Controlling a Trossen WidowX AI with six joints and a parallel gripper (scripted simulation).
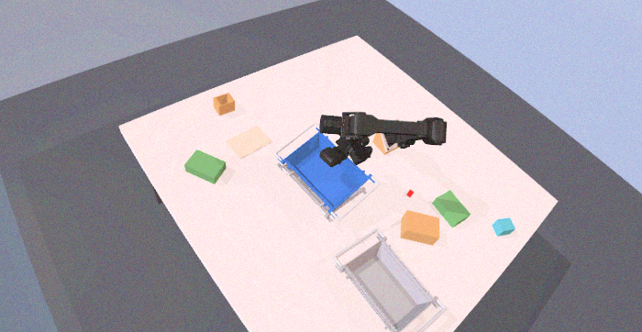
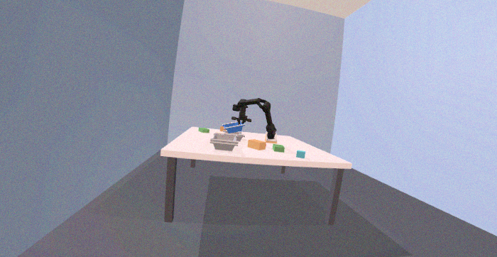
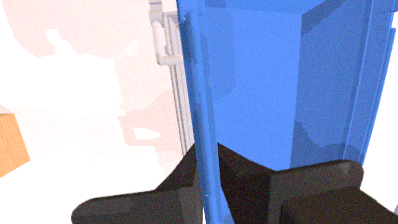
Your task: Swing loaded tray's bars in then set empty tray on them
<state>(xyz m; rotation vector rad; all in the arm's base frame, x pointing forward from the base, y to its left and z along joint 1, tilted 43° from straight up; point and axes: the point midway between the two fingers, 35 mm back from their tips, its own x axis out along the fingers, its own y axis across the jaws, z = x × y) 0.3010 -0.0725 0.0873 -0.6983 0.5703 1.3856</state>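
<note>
Now: gripper tip 70 mm short of the blue tray and 10 mm below it. From my gripper tip the other things lie so: cyan cube 400 mm behind, 540 mm to the left, 90 mm below; flat sheet 160 mm ahead, 320 mm to the right, 110 mm below; orange box 110 mm behind, 340 mm to the left, 80 mm below.
</note>
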